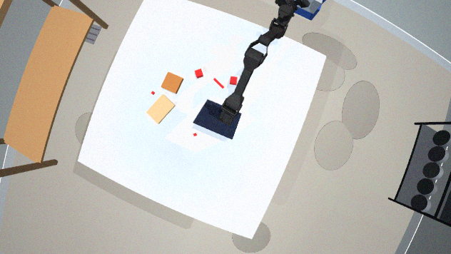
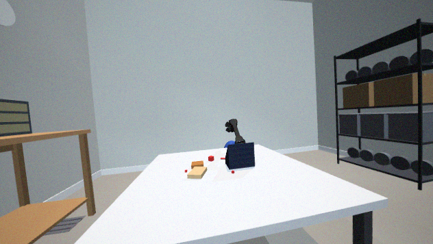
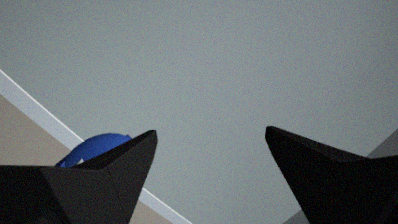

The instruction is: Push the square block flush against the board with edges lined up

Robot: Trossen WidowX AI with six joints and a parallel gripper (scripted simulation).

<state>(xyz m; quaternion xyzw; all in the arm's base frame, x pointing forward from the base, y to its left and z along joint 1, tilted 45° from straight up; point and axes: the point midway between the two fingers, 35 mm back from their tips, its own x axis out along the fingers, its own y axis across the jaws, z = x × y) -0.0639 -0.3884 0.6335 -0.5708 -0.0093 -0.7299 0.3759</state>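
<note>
Now: the square block 450 mm ahead of my gripper tip, 690 mm to the left of it and 290 mm below it. The rest, counted from my gripper tip: red stick: 190 mm ahead, 570 mm to the left, 300 mm below; board: 450 mm ahead, 860 mm to the left, 290 mm below.
</note>
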